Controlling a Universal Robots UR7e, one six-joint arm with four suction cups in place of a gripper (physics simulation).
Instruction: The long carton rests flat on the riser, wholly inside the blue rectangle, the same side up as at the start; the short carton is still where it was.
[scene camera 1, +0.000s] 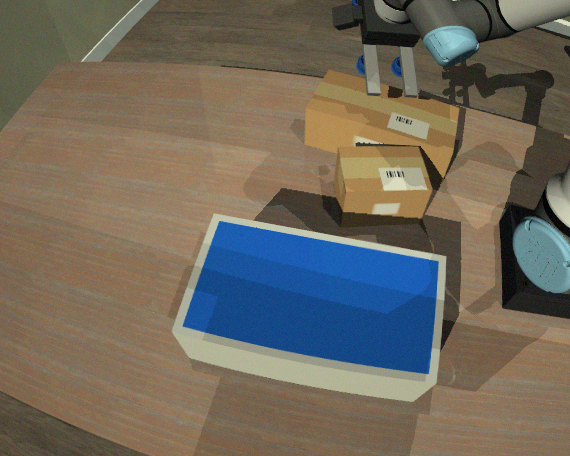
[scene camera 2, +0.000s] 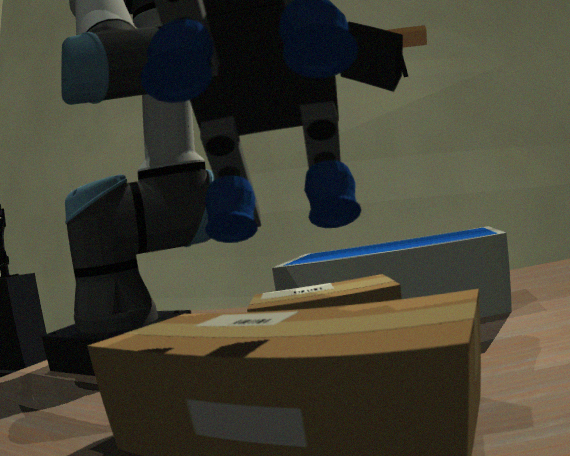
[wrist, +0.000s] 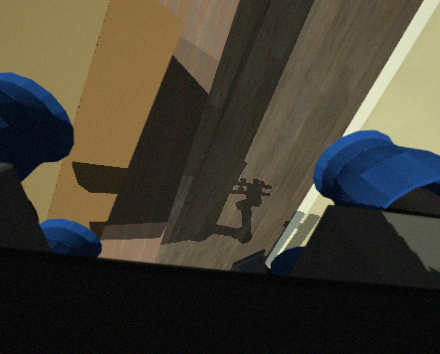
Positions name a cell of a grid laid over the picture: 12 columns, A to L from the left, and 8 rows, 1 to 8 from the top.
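My suction head (scene camera 2: D2) (wrist: J4) holds nothing at the moment. There is a long carton (scene camera 2: I7) (scene camera 1: H3) (wrist: C2), and the cup is 190 mm from the middle of the long carton, above it. On the table rests a riser (scene camera 1: G6) (scene camera 2: K5), though in the wrist view the riser is out of frame. A short carton (scene camera 1: H4) rests on the table too, and in the wrist view the short carton is out of frame.
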